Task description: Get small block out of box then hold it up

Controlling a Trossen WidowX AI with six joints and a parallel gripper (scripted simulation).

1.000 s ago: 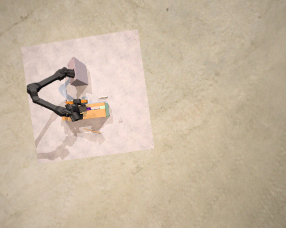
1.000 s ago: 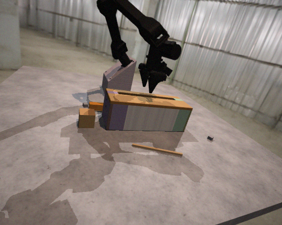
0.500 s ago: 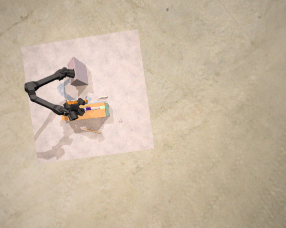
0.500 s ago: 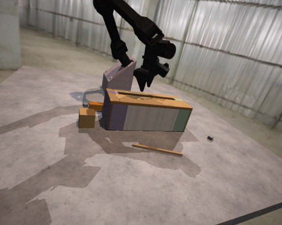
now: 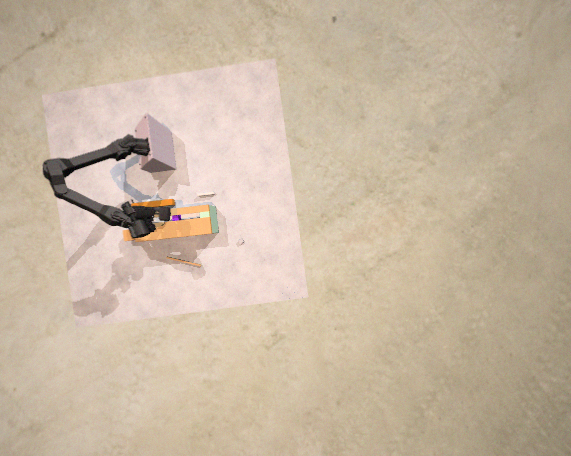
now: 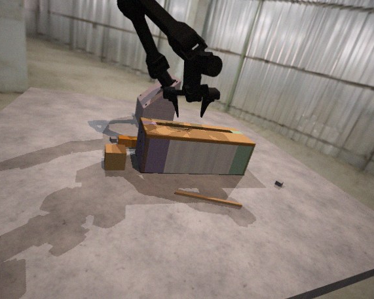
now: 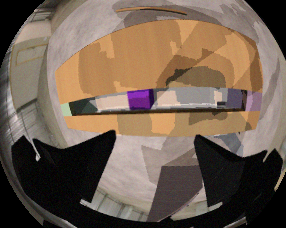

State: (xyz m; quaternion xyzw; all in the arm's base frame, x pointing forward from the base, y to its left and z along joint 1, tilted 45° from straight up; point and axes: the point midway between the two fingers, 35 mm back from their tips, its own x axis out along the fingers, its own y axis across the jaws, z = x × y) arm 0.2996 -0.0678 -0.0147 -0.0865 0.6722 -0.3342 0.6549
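My gripper tip is 20 mm short of the clear-fronted box, 20 mm to the right of it and 90 mm above it. The rest, counted from my gripper tip: orange cube (50 mm ahead, 250 mm to the right, 130 mm below); orange bar (80 mm behind, 110 mm to the right, 140 mm below); purple block (30 mm ahead, 30 mm to the left, 70 mm below).
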